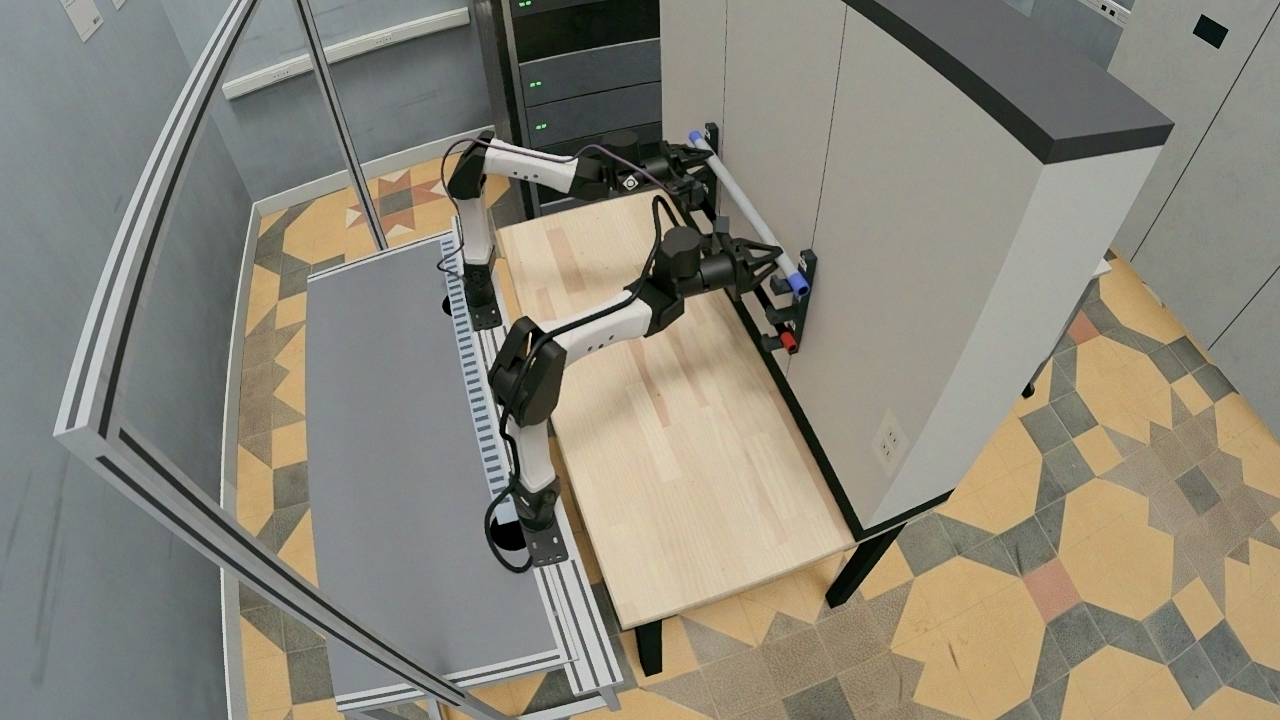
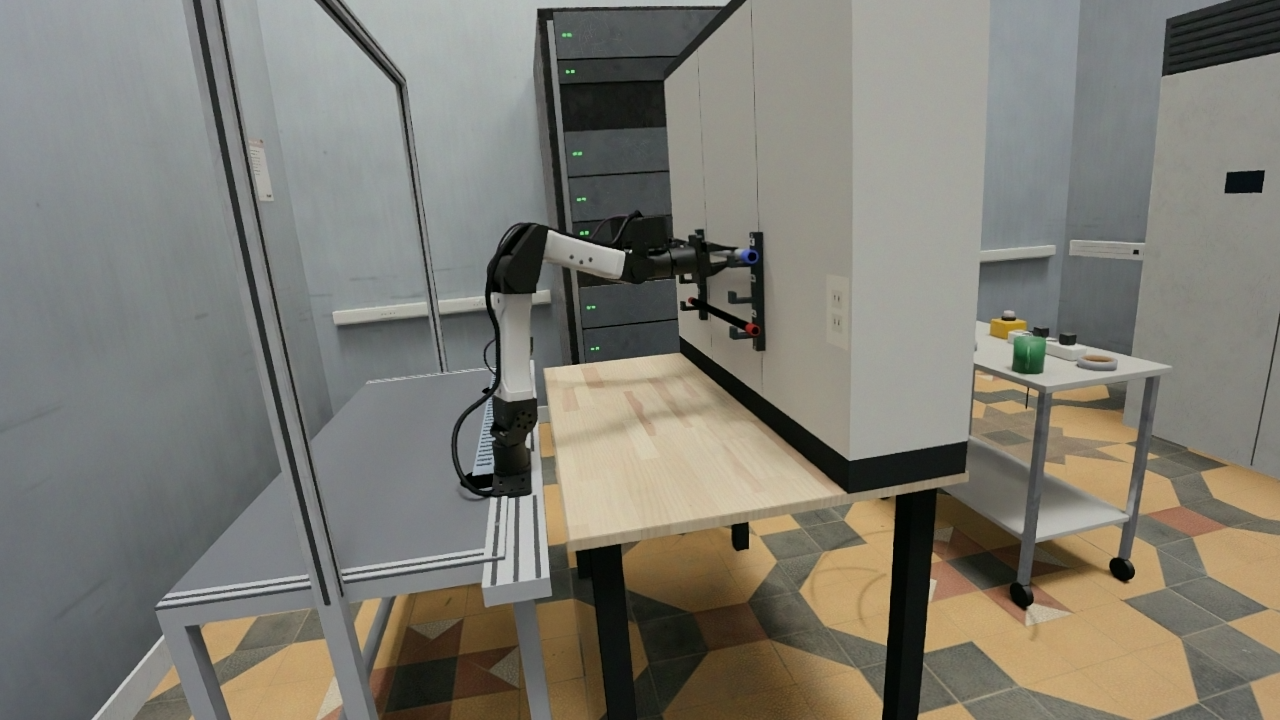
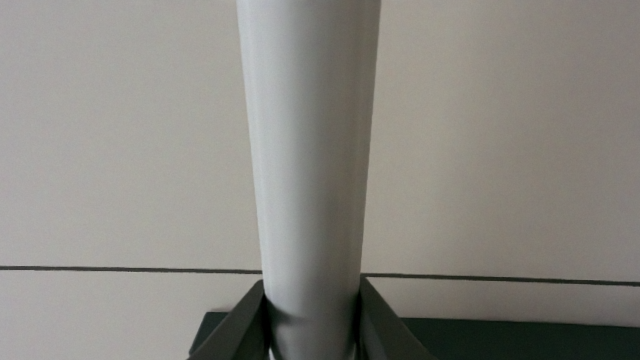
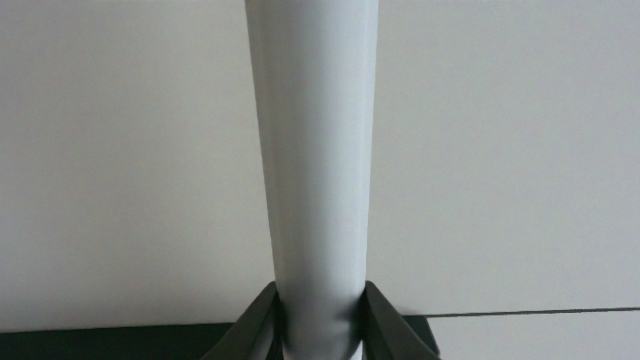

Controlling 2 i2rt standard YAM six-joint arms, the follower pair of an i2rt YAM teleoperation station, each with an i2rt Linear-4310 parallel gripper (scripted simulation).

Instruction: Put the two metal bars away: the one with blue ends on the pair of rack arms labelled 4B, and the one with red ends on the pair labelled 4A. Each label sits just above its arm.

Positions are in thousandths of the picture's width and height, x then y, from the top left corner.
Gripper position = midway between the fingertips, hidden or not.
I see my left gripper (image 3: 488,818), my right gripper (image 1: 611,355), a blue-ended bar (image 1: 621,385), a pale wall panel (image 2: 680,187), a rack upright (image 2: 590,331) and a metal frame post (image 1: 107,651).
My right gripper shows as well in image 2 (image 2: 577,353) and in image 4 (image 4: 502,824). The pale wall panel is seen too in image 3 (image 3: 777,415) and in image 4 (image 4: 220,557).
